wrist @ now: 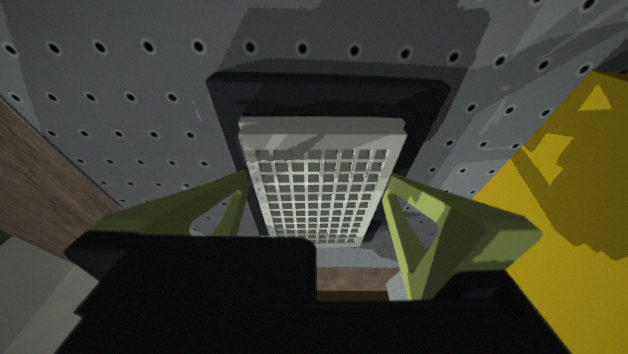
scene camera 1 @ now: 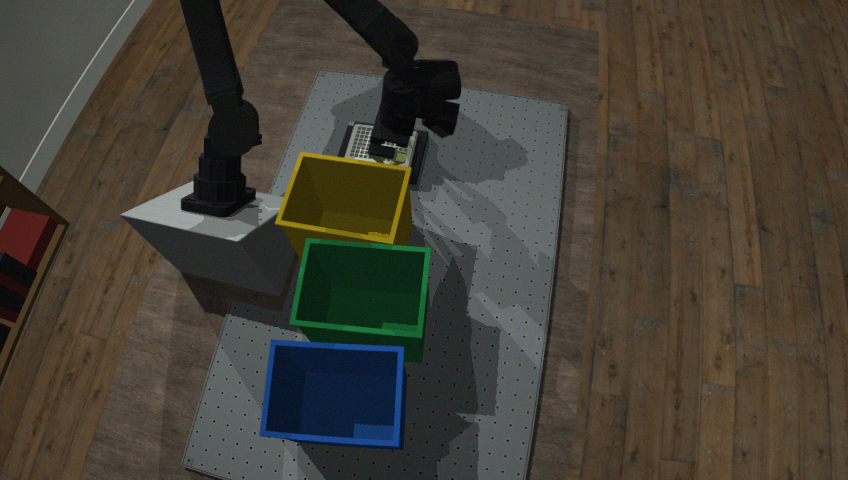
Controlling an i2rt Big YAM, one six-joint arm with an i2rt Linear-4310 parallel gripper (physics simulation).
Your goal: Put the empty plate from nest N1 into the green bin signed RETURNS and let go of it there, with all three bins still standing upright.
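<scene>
The pale plate, with a grid of open wells, sits in the black nest at the far end of the board. No N1 label is readable. My gripper is open and empty, low over the plate, with one green finger near each long side. Whether the fingertips touch the plate cannot be told. The green bin stands upright between the yellow bin and the blue bin. No RETURNS sign shows.
The yellow bin stands close beside the nest, on the right in the wrist view. The perforated board lies under the nest and bins. The arm's base stands on a light grey block left of the bins. A shelf with red and black items is at far left.
</scene>
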